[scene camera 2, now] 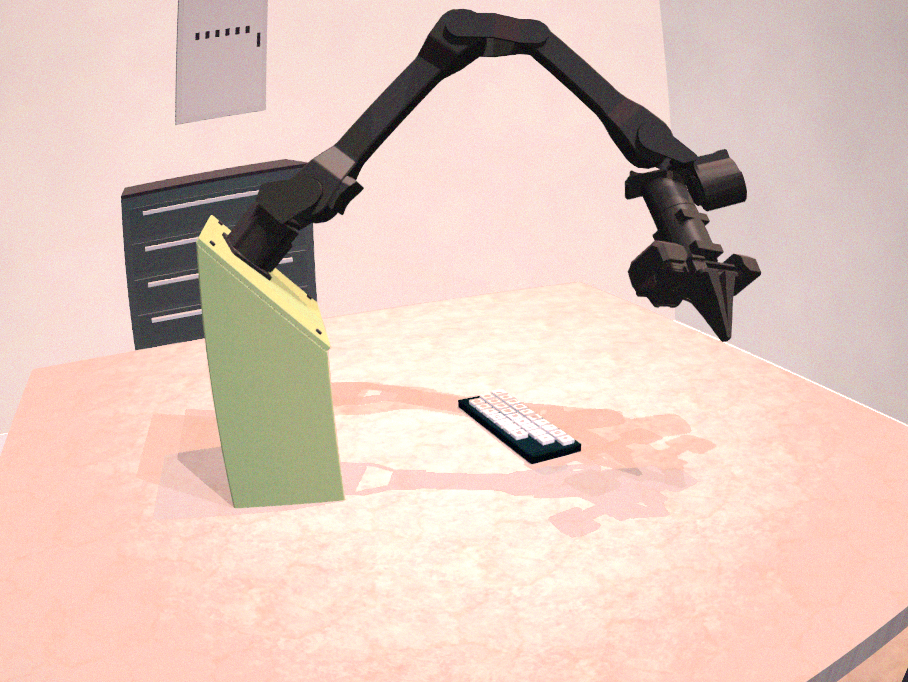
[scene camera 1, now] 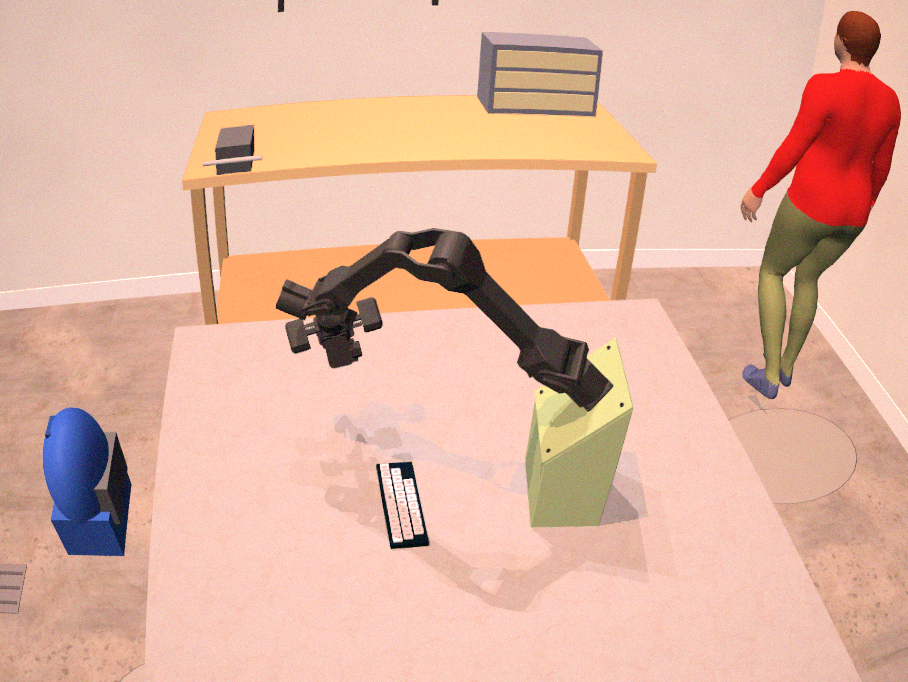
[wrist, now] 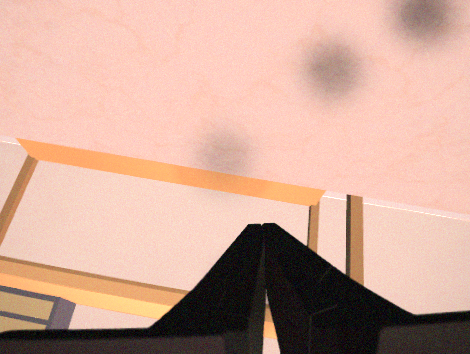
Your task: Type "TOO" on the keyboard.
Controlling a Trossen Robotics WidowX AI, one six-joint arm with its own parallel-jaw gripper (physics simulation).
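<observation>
A small dark keyboard with rows of white keys lies flat on the table. Its key letters are too small to read. My gripper is shut and empty, its two black fingertips together. It hangs high above the table and apart from the keyboard: up and to the right of it in scene camera 2, up and to the left in scene camera 1. In the wrist view the fingers point past the table's edge towards the wall, and the keyboard does not show there. No text display shows.
My arm stands on a green slanted pedestal on the pink table. A wooden bench with a drawer box and a dark block stands behind. A person in red stands to the right, a blue object to the left.
</observation>
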